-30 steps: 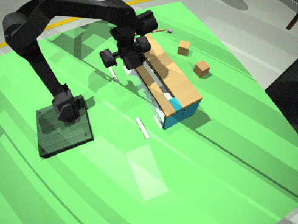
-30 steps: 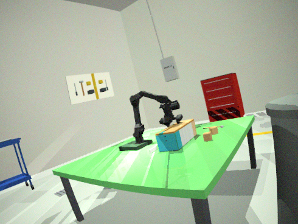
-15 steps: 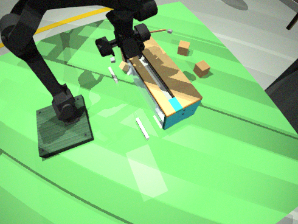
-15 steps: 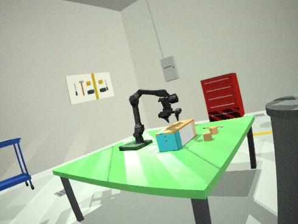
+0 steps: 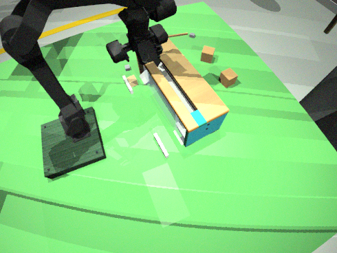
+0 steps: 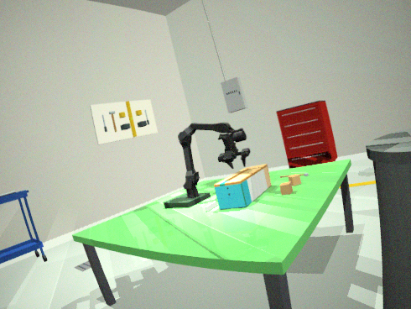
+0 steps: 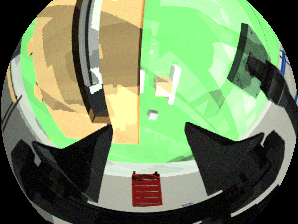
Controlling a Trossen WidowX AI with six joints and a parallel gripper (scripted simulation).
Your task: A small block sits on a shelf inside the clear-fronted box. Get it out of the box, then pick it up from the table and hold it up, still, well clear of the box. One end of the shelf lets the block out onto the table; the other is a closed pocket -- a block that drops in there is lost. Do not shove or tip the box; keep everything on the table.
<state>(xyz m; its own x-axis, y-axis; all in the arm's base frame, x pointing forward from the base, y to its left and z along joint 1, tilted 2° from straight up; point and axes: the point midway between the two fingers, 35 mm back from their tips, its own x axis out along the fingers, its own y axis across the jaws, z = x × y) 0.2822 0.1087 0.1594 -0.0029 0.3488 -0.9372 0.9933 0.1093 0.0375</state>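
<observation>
The tan block lies 4 cm behind my gripper tip, 2 cm to the left of it and 13 cm below it. The rest, counted from my gripper tip: thin wooden stick 23 cm ahead, 23 cm to the left, 14 cm below; box 5 cm ahead, 13 cm to the right, 8 cm below.
</observation>
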